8 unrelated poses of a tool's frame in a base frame.
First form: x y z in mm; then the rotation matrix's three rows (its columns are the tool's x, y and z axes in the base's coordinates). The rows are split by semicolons.
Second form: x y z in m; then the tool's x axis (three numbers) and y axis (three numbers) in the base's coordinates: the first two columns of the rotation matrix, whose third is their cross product. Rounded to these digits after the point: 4 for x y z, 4 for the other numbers. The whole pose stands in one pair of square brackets.
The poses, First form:
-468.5 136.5 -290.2; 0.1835 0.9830 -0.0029; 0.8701 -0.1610 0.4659; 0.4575 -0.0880 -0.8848
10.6 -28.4 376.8; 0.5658 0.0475 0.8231; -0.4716 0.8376 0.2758; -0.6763 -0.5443 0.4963
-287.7 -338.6 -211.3; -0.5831 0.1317 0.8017; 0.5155 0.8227 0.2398; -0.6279 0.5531 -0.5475
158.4 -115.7 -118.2; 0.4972 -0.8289 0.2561; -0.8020 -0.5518 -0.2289; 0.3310 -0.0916 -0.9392
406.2 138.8 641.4; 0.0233 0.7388 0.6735; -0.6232 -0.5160 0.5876; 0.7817 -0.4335 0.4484
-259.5 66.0 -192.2; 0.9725 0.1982 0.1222; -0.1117 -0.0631 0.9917; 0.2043 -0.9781 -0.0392
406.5 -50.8 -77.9; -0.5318 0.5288 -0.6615; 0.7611 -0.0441 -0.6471; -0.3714 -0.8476 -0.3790
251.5 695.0 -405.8; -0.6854 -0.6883 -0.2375; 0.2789 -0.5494 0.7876; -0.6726 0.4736 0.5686
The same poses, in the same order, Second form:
[-0.4685 0.1365 -0.2902 0.1835 0.8701 0.4575 0.9830 -0.1610 -0.0880]
[0.0106 -0.0284 0.3768 0.5658 -0.4716 -0.6763 0.0475 0.8376 -0.5443]
[-0.2877 -0.3386 -0.2113 -0.5831 0.5155 -0.6279 0.1317 0.8227 0.5531]
[0.1584 -0.1157 -0.1182 0.4972 -0.8020 0.3310 -0.8289 -0.5518 -0.0916]
[0.4062 0.1388 0.6414 0.0233 -0.6232 0.7817 0.7388 -0.5160 -0.4335]
[-0.2595 0.0660 -0.1922 0.9725 -0.1117 0.2043 0.1982 -0.0631 -0.9781]
[0.4065 -0.0508 -0.0779 -0.5318 0.7611 -0.3714 0.5288 -0.0441 -0.8476]
[0.2515 0.6950 -0.4058 -0.6854 0.2789 -0.6726 -0.6883 -0.5494 0.4736]

